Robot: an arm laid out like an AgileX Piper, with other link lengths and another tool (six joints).
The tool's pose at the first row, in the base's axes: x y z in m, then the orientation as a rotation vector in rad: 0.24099 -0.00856 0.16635 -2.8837 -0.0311 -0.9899
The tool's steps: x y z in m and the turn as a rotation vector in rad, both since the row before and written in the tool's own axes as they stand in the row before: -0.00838 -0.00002 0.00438 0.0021 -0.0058 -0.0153; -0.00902 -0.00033 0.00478 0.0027 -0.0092 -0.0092; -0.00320 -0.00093 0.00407 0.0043 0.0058 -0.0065; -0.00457 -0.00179 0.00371 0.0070 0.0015 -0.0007; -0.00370 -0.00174 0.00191 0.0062 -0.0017 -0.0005; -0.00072 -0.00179 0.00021 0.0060 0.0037 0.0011; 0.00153 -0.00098 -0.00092 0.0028 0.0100 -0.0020; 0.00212 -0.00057 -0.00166 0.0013 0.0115 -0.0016; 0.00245 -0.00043 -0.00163 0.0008 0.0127 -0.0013; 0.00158 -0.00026 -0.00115 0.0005 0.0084 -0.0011
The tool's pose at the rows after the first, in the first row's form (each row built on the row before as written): 0.23705 -0.00804 0.15777 -2.8888 -0.0547 -0.9835; 0.23279 -0.00730 0.14852 -2.8933 -0.0700 -0.9709; 0.23261 -0.00602 0.14342 -2.8880 -0.0810 -0.9789; 0.23108 -0.00395 0.13783 -2.8811 -0.0852 -0.9789; 0.22916 -0.00209 0.13420 -2.8765 -0.0889 -0.9745; 0.22856 -0.00030 0.13374 -2.8689 -0.0898 -0.9776; 0.22912 0.00059 0.13548 -2.8617 -0.0931 -0.9913; 0.22971 0.00099 0.13814 -2.8549 -0.0950 -1.0075; 0.23056 0.00126 0.14098 -2.8477 -0.0962 -1.0255; 0.23102 0.00140 0.14289 -2.8430 -0.0973 -1.0374
